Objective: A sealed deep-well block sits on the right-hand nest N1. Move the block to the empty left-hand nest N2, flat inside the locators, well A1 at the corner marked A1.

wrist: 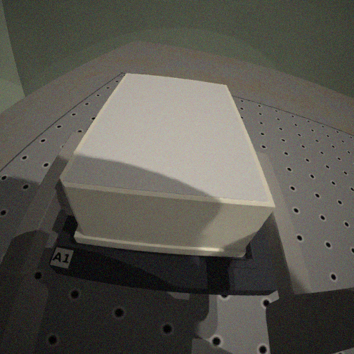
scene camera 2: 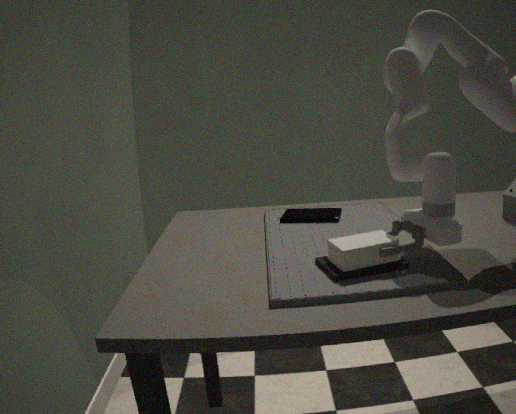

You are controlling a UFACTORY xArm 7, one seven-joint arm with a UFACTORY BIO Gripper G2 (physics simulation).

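Frame: origin at the arm's base, x right, y ahead, z up, level; centimetres.
Seen in the pictures: hand, its tool point: [scene camera 2: 379,245].
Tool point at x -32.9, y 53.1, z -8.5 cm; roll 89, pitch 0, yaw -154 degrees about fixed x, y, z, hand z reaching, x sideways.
A point is followed by its place in that frame.
The white sealed block [scene camera 2: 357,254] {x -39.6, y 57.5, z -8.1 cm} [wrist: 170,150] is at the left-hand nest N2 [scene camera 2: 371,273] {x -39.7, y 54.8, z -12.0 cm} [wrist: 145,276], the nearer dark nest in the scene view. The block looks roughly level and lined up with the nest; I cannot tell whether its base is fully down inside the locators. The A1 label [wrist: 61,257] is on the nest's lower left corner in the wrist view. No well marking shows on the block. My gripper [scene camera 2: 389,244] {x -32.9, y 53.1, z -8.5 cm} [wrist: 167,165] is shut on the block, a finger along each long side. The right-hand nest N1 [scene camera 2: 311,215] {x 4.1, y 71.3, z -11.3 cm} is empty, farther back.
Both nests are on a perforated grey plate [scene camera 2: 295,280] {x -41.9, y 69.4, z -12.5 cm} [wrist: 310,200] on the table [scene camera 2: 200,280] {x -39.6, y 89.3, z -13.8 cm}. The robot arm [scene camera 2: 439,180] {x -30.1, y 40.1, z 4.1 cm} rises behind and right of the block. Part of a grey object [scene camera 2: 510,207] {x 3.3, y 12.6, z -9.9 cm} shows at the scene view's right edge.
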